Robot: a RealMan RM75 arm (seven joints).
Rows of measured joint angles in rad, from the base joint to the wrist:
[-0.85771 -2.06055 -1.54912 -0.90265 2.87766 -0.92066 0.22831]
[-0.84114 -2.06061 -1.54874 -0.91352 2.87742 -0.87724 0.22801]
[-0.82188 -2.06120 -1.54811 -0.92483 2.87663 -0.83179 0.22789]
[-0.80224 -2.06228 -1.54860 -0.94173 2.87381 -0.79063 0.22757]
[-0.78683 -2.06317 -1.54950 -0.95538 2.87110 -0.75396 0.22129]
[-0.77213 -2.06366 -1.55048 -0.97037 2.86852 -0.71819 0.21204]
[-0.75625 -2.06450 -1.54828 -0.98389 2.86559 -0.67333 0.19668]
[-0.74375 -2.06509 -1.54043 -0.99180 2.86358 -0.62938 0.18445]
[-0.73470 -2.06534 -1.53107 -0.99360 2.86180 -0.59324 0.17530]
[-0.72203 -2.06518 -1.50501 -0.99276 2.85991 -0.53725 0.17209]
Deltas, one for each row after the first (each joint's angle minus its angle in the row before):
[0.01657 -0.00006 0.00038 -0.01087 -0.00024 0.04342 -0.00030]
[0.01926 -0.00059 0.00063 -0.01131 -0.00079 0.04545 -0.00012]
[0.01964 -0.00108 -0.00049 -0.01690 -0.00282 0.04116 -0.00032]
[0.01541 -0.00089 -0.00090 -0.01365 -0.00271 0.03667 -0.00628]
[0.01470 -0.00049 -0.00098 -0.01499 -0.00258 0.03577 -0.00925]
[0.01588 -0.00084 0.00220 -0.01352 -0.00293 0.04486 -0.01536]
[0.01250 -0.00059 0.00785 -0.00791 -0.00201 0.04395 -0.01223]
[0.00905 -0.00025 0.00936 -0.00180 -0.00178 0.03614 -0.00915]
[0.01267 0.00016 0.02606 0.00084 -0.00189 0.05599 -0.00321]

